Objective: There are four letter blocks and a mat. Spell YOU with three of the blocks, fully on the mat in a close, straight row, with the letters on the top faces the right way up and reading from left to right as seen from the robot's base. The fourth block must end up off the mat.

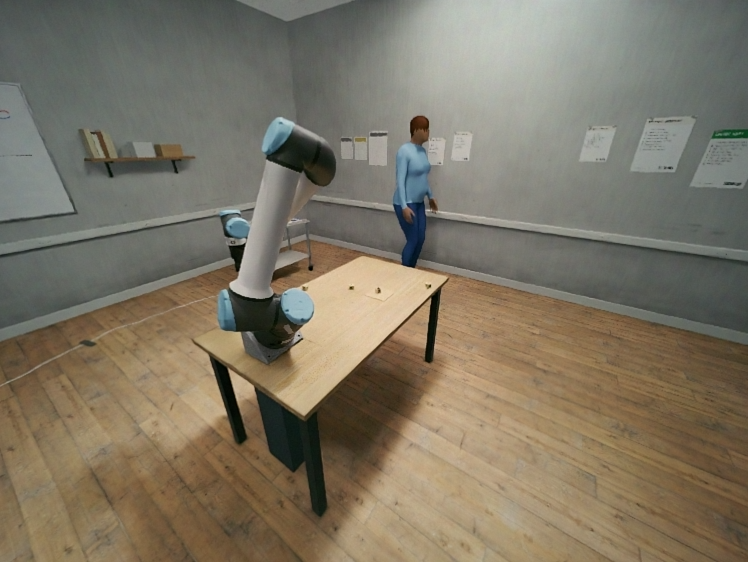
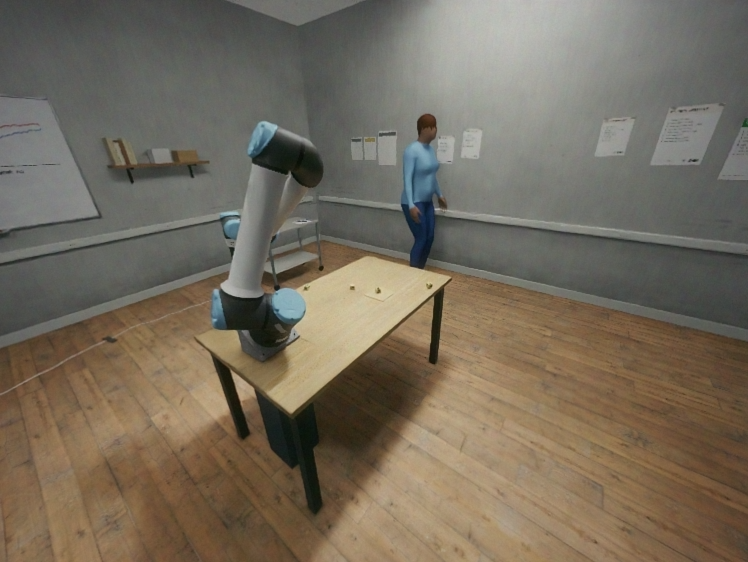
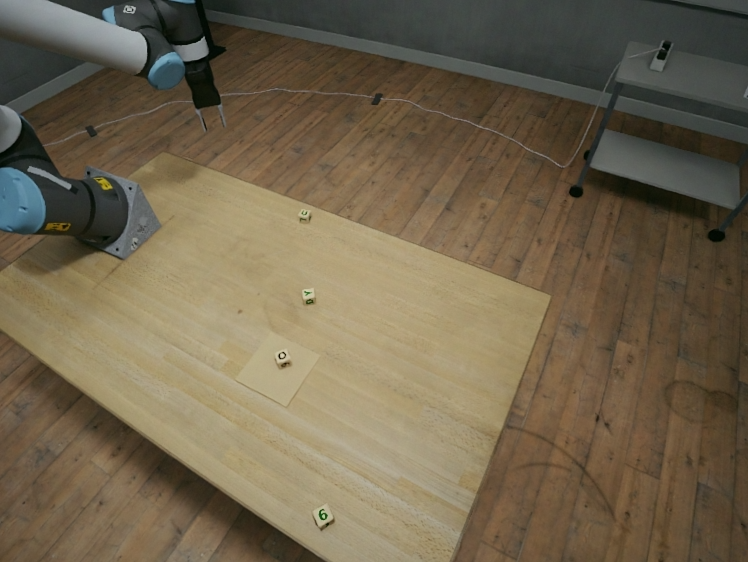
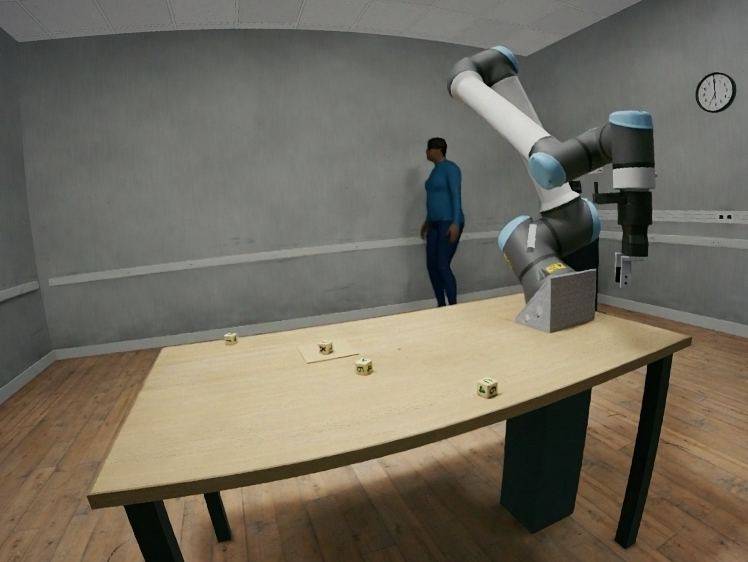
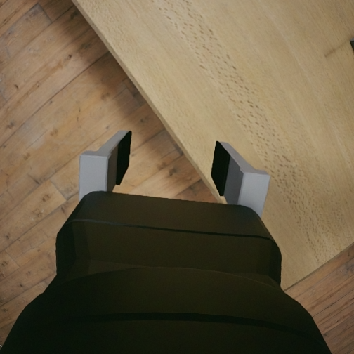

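Observation:
An O-topped block (image 3: 282, 358) (image 4: 325, 347) sits on the pale mat (image 3: 289, 392) (image 4: 311, 358), turned relative to its edges. A block with a green Y on top (image 3: 308, 296) (image 4: 363, 366) stands off the mat. Another block (image 3: 304, 215) (image 4: 487, 387) stands near the long table edge; its top mark resembles a U, too small to read surely. A block showing a green 6 (image 3: 322, 516) (image 4: 230, 338) stands near the opposite long edge. My gripper (image 3: 214, 128) (image 4: 622, 276) (image 5: 171, 153) is open and empty, pointing down beside the robot base, high above the table edge, far from the blocks.
The wooden table (image 3: 393, 374) (image 4: 241, 416) carries the robot's grey base mount (image 3: 140, 223) (image 4: 571, 302) at one end. A grey cart (image 3: 665, 169) stands on the floor beyond the table. A person (image 1: 413, 175) (image 4: 444, 199) stands away from the table, near the wall.

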